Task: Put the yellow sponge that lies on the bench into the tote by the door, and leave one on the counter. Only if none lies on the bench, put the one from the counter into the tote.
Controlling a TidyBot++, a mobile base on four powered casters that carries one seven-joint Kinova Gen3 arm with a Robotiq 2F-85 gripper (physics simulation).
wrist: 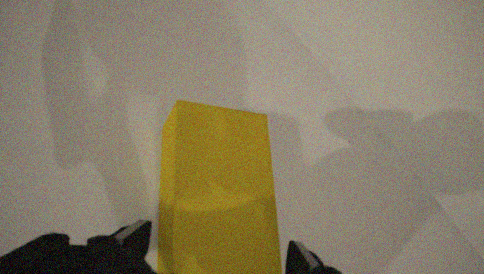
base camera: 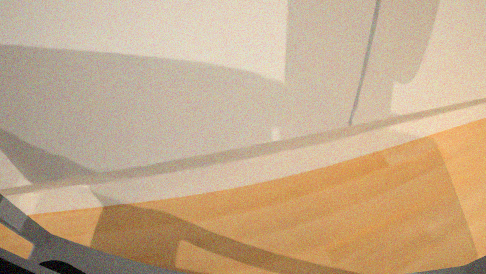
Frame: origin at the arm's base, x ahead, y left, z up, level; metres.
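Seen in the pictures: gripper, between the fingertips: (wrist: 218, 246).
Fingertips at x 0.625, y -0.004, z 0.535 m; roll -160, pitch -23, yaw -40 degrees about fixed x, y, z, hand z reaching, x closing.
Observation:
A point is followed by its place in that frame.
A yellow sponge (wrist: 222, 170) {y 0.036, x 0.641, z 0.559 m} lies on a pale surface in the wrist view, its long side running up and down the view. Its near end is cut off by the bottom edge. My gripper (wrist: 218, 246) {y -0.004, x 0.625, z 0.536 m} is open, with one dark fingertip left of the sponge and the other right of it. The sponge shows between the two fingertips and is not gripped. I cannot tell from these views whether the pale surface is the bench or the counter. The tote does not show in either view.
In the base camera view a pale panel (base camera: 150, 115) {y 0.087, x 0.242, z -0.187 m} with a thin dark vertical seam stands above a wooden floor (base camera: 300, 210) {y -0.055, x 0.286, z -0.396 m}. Parts of the grey robot base (base camera: 115, 260) {y 0.134, x 0.145, z -0.287 m} show along the bottom edge. Shadows fall across panel, floor and the pale surface.

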